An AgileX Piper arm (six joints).
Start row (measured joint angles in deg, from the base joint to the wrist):
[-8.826, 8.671, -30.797, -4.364, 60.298, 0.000]
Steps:
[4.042, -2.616, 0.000, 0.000, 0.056, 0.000]
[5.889, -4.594, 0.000, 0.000, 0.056, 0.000]
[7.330, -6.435, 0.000, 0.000, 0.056, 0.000]
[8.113, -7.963, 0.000, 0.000, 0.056, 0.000]
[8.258, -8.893, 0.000, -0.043, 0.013, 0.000]
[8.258, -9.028, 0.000, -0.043, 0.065, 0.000]
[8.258, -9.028, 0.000, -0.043, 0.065, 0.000]
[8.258, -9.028, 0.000, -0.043, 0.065, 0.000]
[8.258, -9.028, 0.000, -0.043, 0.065, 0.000]
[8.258, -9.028, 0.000, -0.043, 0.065, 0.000]
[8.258, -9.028, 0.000, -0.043, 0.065, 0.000]
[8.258, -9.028, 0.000, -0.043, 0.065, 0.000]
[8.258, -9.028, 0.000, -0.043, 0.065, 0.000]
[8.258, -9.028, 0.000, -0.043, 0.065, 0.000]
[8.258, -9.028, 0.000, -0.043, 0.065, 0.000]
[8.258, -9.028, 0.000, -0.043, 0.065, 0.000]
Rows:
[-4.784, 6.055, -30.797, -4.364, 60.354, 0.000]
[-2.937, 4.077, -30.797, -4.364, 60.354, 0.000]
[-1.496, 2.236, -30.797, -4.364, 60.354, 0.000]
[-0.713, 0.708, -30.797, -4.364, 60.354, 0.000]
[-0.568, -0.222, -30.797, -4.407, 60.311, 0.000]
[-0.568, -0.357, -30.797, -4.407, 60.363, 0.000]
[-0.568, -0.357, -30.797, -4.407, 60.363, 0.000]
[-0.568, -0.357, -30.797, -4.407, 60.363, 0.000]
[-0.568, -0.357, -30.797, -4.407, 60.363, 0.000]
[-0.568, -0.357, -30.797, -4.407, 60.363, 0.000]
[-0.568, -0.357, -30.797, -4.407, 60.363, 0.000]
[-0.568, -0.357, -30.797, -4.407, 60.363, 0.000]
[-0.568, -0.357, -30.797, -4.407, 60.363, 0.000]
[-0.568, -0.357, -30.797, -4.407, 60.363, 0.000]
[-0.568, -0.357, -30.797, -4.407, 60.363, 0.000]
[-0.568, -0.357, -30.797, -4.407, 60.363, 0.000]

